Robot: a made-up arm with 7 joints.
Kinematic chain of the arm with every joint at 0, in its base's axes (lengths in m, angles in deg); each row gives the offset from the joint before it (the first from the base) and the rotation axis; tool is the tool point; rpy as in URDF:
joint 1: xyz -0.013 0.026 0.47 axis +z
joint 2: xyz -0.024 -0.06 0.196 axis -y
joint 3: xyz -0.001 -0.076 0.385 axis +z
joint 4: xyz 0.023 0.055 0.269 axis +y
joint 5: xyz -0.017 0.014 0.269 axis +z
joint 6: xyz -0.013 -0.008 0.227 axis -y
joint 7: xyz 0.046 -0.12 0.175 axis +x
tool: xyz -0.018 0.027 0.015 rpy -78 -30.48 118.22
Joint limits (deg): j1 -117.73..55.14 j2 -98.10..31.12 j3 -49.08..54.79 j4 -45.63..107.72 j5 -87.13..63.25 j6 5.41..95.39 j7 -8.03..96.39
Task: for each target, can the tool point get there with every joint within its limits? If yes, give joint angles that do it. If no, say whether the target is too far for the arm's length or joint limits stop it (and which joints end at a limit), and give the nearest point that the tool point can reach.
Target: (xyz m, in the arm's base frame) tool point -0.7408 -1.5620 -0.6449
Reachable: no: too far | nearest point -0.4834 -1.0004 0.0210 | short by 0.908 m
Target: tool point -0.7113 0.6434 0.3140
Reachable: no: joint limits stop it (at a limit: joint 1, joint 2, joint 3, joint 5, joint 6) | nearest point -0.1943 0.4920 0.2445 | short by 0.543 m
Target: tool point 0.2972 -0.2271 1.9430
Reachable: yes | joints -30.68 -17.44 -27.04 13.31 -43.97 44.35 46.95
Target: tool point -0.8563 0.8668 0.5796
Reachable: no: joint limits stop it (at a limit: joint 2, joint 4) | nearest point -0.6905 0.7015 1.0943 | short by 0.565 m
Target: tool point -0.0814 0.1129 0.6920
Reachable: no: joint limits stop it (at a limit: joint 1, joint 3, joint 4, joint 5, joint 6, joint 7) | nearest point -0.0919 0.6092 0.8776 | short by 0.530 m
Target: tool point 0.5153 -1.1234 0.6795
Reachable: yes | joints -56.32 -82.71 -33.58 37.25 -24.85 77.30 78.58
